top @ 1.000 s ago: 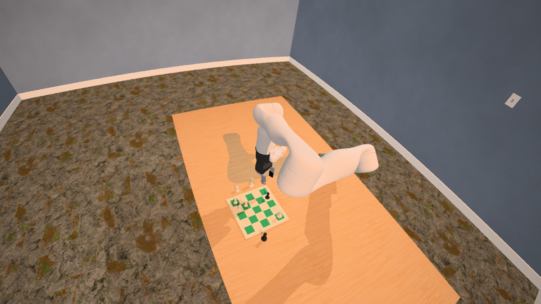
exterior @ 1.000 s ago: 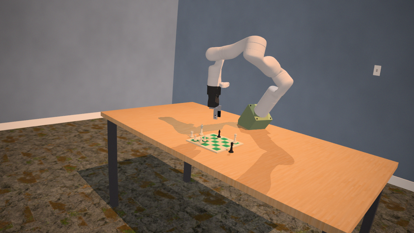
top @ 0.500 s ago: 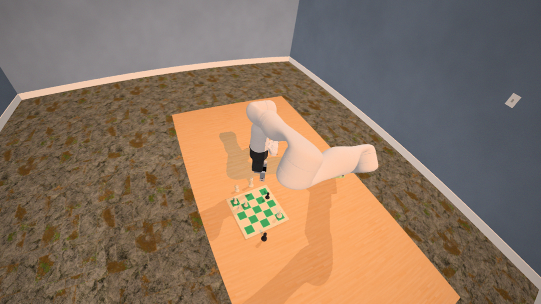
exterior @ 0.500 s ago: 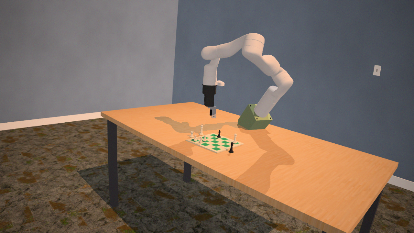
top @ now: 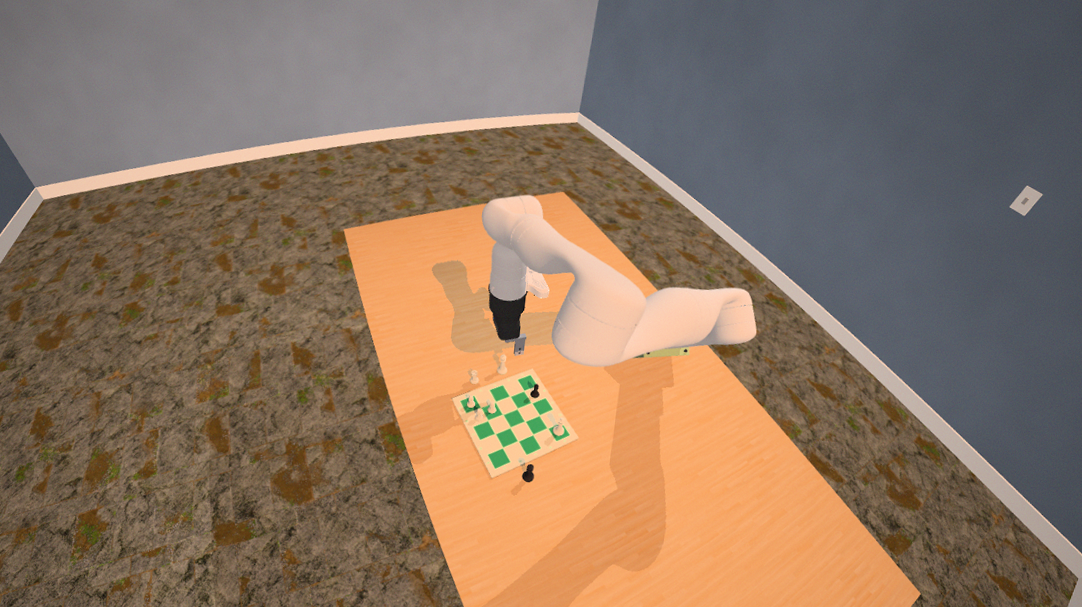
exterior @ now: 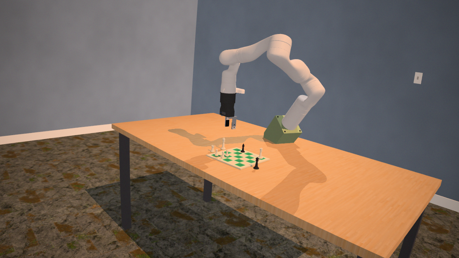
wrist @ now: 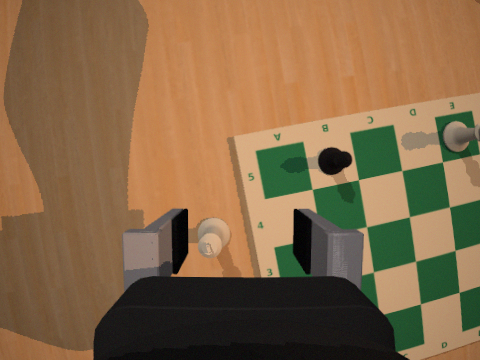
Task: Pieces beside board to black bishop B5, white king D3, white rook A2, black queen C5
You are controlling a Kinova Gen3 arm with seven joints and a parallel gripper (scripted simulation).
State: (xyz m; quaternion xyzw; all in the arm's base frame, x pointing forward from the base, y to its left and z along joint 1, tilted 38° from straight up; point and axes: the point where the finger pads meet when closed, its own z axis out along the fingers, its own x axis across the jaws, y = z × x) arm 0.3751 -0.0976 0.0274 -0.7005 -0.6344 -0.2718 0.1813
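The white king is 100 mm below my hand, 20 mm to the right of it and 20 mm ahead of it. Round my hand: chessboard 130 mm below, 120 mm to the left, 40 mm ahead; black bishop 110 mm below, 70 mm to the left, 30 mm behind; white rook 120 mm below, 90 mm ahead, 10 mm to the right.
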